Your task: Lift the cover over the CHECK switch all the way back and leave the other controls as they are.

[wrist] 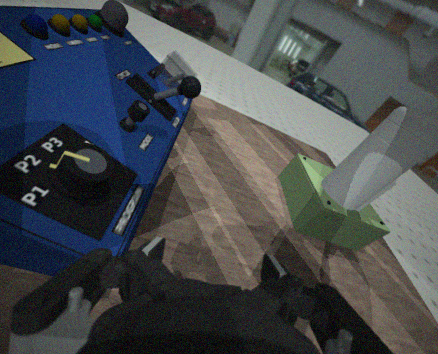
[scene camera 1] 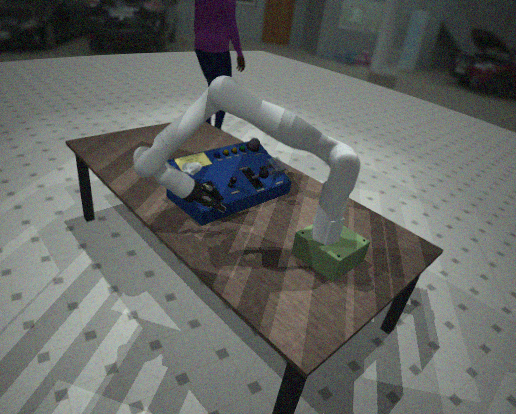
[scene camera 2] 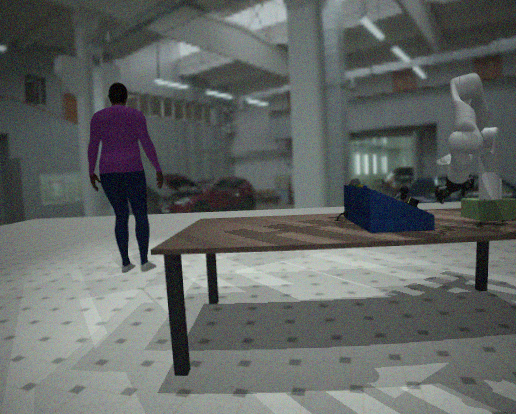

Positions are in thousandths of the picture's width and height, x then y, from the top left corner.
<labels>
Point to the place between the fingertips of my gripper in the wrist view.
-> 487, 727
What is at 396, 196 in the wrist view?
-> A clear switch cover.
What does my gripper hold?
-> Nothing.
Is my gripper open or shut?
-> Open.
</labels>
